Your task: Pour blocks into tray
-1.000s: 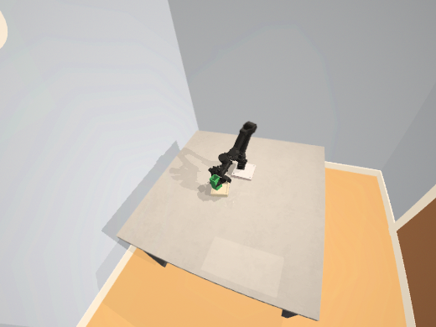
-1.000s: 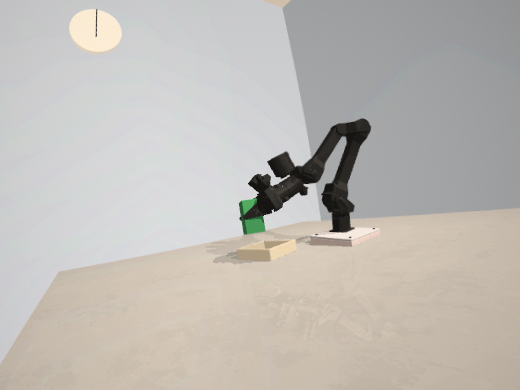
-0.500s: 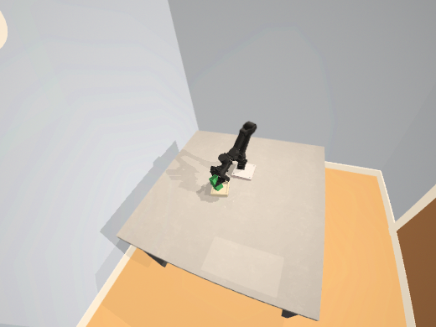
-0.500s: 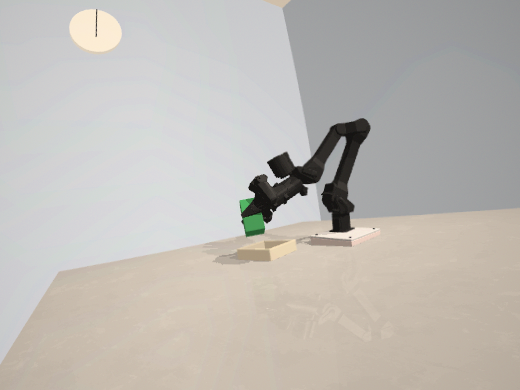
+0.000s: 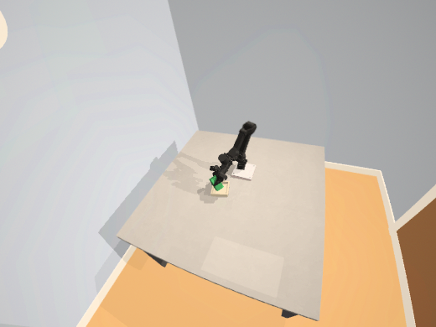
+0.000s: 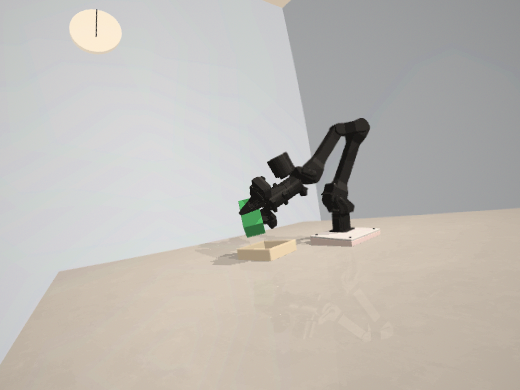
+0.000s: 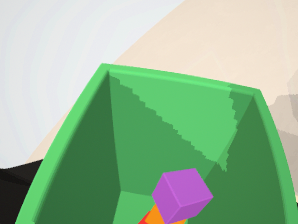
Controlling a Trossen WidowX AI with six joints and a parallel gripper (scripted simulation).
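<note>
Now: gripper tip 3 cm to the right of the green square cup, 1 cm past it and 1 cm above it.
</note>
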